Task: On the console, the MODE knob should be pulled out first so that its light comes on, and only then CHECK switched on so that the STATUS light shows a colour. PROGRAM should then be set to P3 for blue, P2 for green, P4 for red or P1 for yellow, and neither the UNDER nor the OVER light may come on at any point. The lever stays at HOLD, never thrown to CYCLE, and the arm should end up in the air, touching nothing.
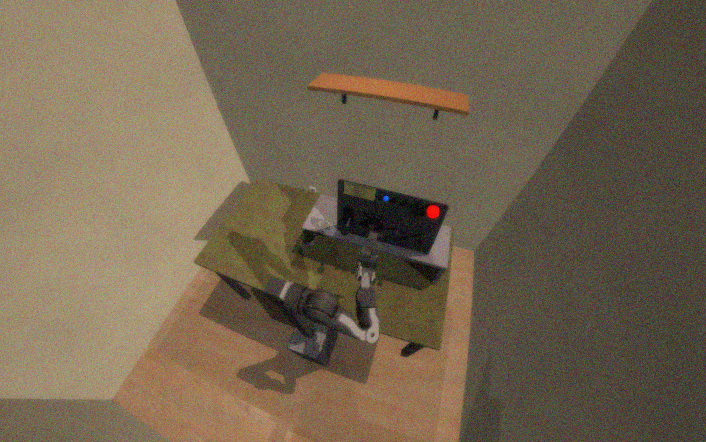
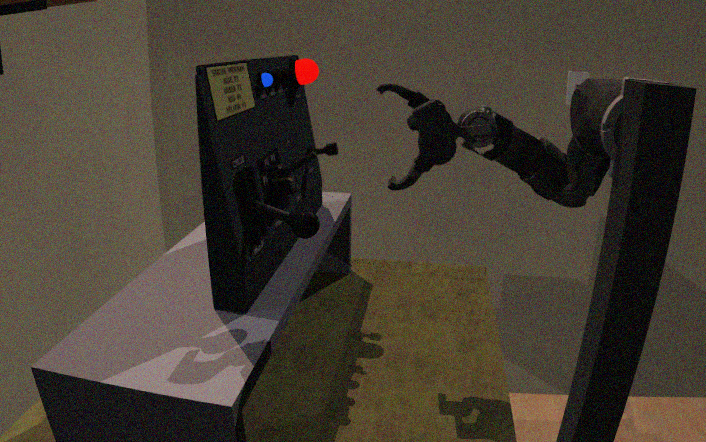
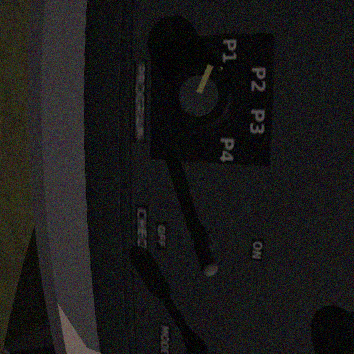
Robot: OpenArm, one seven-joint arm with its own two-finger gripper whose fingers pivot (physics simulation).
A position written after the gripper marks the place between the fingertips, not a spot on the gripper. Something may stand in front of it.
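Note:
The gripper (image 2: 382, 136) shares the scene with a ball-ended lever (image 2: 305, 223).

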